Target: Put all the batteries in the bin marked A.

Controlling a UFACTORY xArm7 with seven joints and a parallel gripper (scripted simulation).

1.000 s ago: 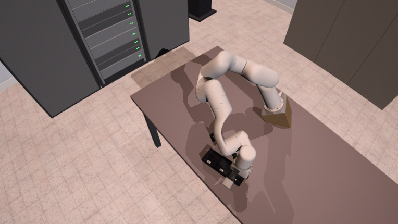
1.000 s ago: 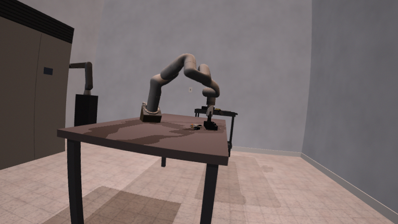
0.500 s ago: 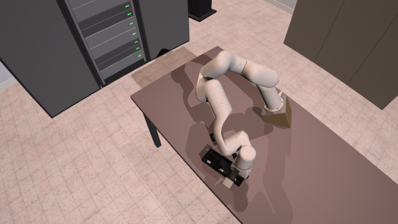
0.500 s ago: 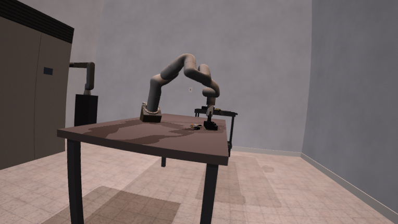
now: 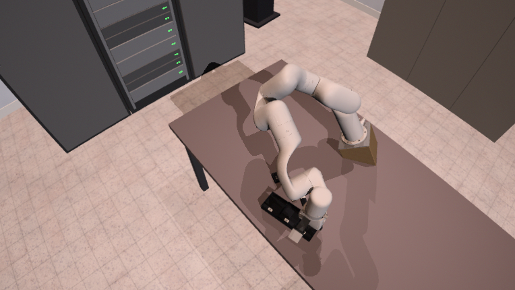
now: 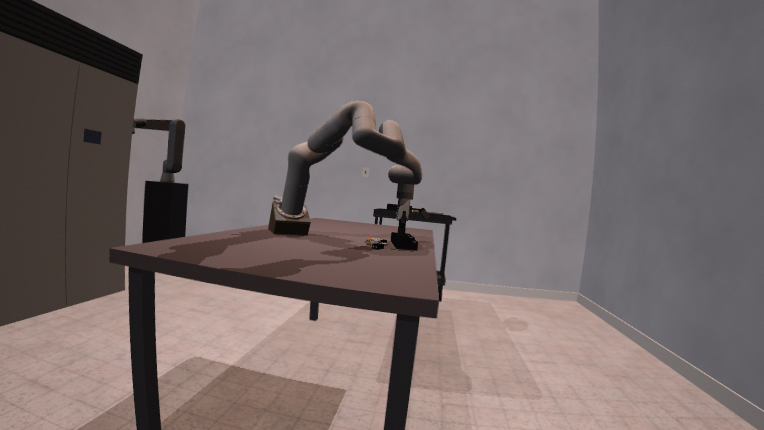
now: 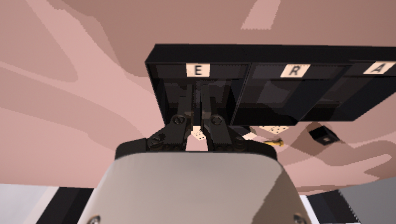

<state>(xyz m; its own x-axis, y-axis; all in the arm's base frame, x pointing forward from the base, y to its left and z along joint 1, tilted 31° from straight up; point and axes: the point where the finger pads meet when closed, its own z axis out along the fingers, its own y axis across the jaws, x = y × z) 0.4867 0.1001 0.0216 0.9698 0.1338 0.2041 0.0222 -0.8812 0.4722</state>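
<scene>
Now: the black 9V battery 260 mm to the right of my hand, 110 mm behind it and 40 mm below it. Round my hand: black bin row (80 mm to the right, 30 mm below, 10 mm ahead); black-and-white stick (100 mm behind, 90 mm to the right, 40 mm below); orange battery (150 mm behind, 80 mm to the right, 40 mm below).
</scene>
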